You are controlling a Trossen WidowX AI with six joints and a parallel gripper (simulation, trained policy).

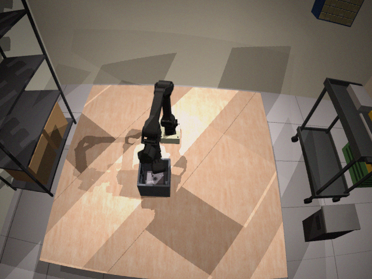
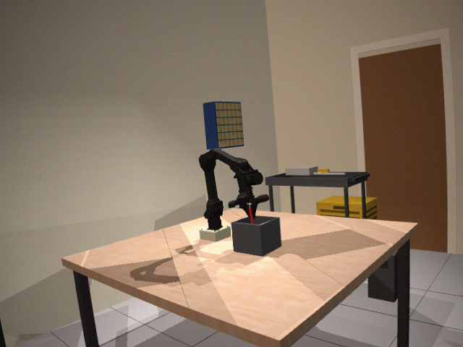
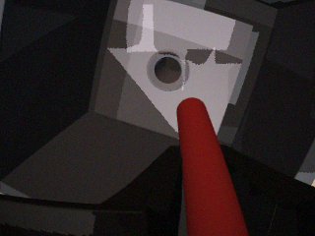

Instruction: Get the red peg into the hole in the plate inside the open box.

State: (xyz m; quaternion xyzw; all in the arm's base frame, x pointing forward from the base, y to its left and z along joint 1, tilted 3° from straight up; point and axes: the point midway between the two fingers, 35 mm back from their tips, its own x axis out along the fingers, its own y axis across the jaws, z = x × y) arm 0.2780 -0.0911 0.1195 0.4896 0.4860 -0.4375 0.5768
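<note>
My gripper tip is 90 mm above the plate, 30 mm short of it and 20 mm to the left of it. Round my gripper tip: red peg (20 mm above, 10 mm to the right).
</note>
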